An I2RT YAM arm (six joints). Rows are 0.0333 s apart.
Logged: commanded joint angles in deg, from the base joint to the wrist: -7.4 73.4 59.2 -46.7 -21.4 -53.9; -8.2 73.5 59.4 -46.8 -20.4 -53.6; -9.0 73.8 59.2 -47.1 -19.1 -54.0; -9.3 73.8 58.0 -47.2 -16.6 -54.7; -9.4 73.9 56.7 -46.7 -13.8 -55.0; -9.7 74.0 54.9 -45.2 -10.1 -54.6; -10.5 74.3 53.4 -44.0 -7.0 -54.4; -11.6 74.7 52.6 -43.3 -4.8 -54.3; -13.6 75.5 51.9 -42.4 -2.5 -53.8; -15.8 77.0 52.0 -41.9 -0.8 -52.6; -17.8 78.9 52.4 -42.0 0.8 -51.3; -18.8 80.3 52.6 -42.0 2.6 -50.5; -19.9 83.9 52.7 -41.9 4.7 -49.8; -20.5 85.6 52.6 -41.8 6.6 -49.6; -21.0 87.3 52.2 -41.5 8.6 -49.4
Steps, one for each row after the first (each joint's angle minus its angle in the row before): -0.8 0.1 0.2 -0.1 1.0 0.3; -0.8 0.3 -0.2 -0.3 1.3 -0.4; -0.3 0.0 -1.2 -0.1 2.5 -0.7; -0.1 0.1 -1.3 0.5 2.8 -0.3; -0.3 0.1 -1.8 1.5 3.7 0.4; -0.8 0.3 -1.5 1.2 3.1 0.2; -1.1 0.4 -0.8 0.7 2.2 0.1; -2.0 0.8 -0.7 0.9 2.3 0.5; -2.2 1.5 0.1 0.5 1.7 1.2; -2.0 1.9 0.4 -0.1 1.6 1.3; -1.0 1.4 0.2 0.0 1.8 0.8; -1.1 3.6 0.1 0.1 2.1 0.7; -0.6 1.7 -0.1 0.1 1.9 0.2; -0.5 1.7 -0.4 0.3 2.0 0.2
